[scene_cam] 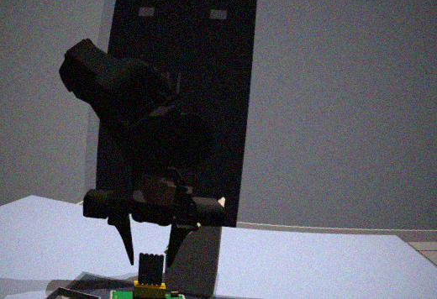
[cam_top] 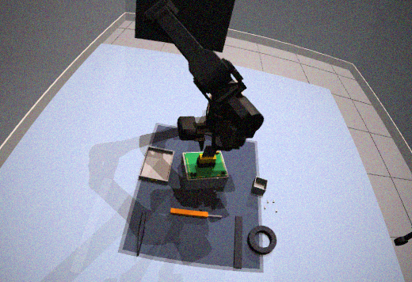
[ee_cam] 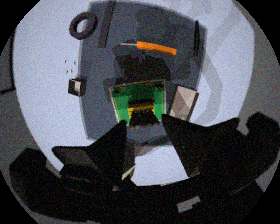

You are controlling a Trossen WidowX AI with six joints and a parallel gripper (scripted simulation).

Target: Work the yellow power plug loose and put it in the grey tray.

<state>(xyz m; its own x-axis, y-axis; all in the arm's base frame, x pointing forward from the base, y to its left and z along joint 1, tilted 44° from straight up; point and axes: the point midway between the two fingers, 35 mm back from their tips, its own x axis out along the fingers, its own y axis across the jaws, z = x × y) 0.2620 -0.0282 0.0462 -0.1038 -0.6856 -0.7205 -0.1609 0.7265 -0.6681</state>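
Right now the yellow power plug is 4 cm below my gripper tip. The rest, counted from my gripper tip: dark mat: 12 cm below, 5 cm ahead, 1 cm to the right; grey tray: 14 cm to the right, 12 cm below, 2 cm behind; black bar: 21 cm ahead, 12 cm below, 9 cm to the left.
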